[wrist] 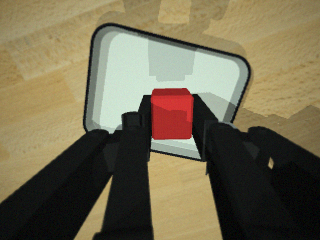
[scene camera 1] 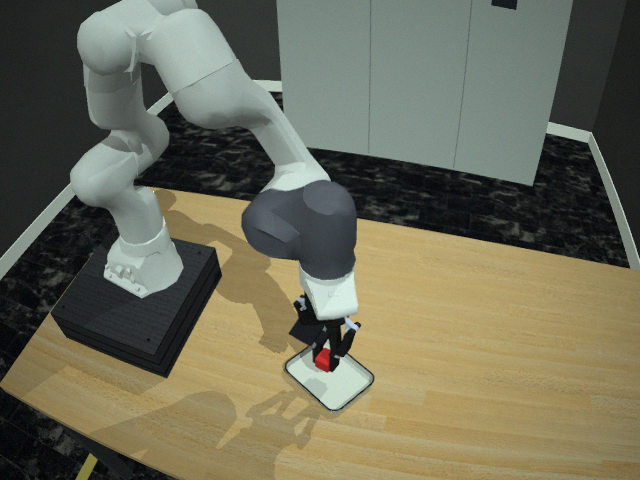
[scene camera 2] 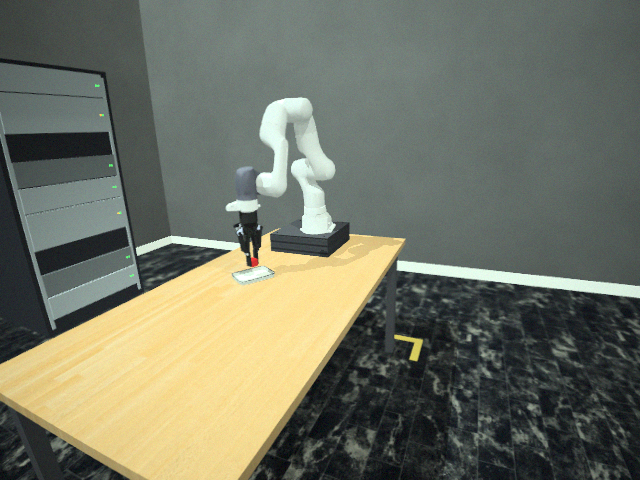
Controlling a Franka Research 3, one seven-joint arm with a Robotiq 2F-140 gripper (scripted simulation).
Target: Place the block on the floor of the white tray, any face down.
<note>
In view: the gripper (scene camera 1: 326,363), a white tray (scene camera 1: 336,389) and a red block (wrist: 171,108).
The white tray shows as well in the wrist view (wrist: 125,63). The gripper is seen too in the wrist view (wrist: 170,108) and in scene camera 2 (scene camera 2: 252,264).
</note>
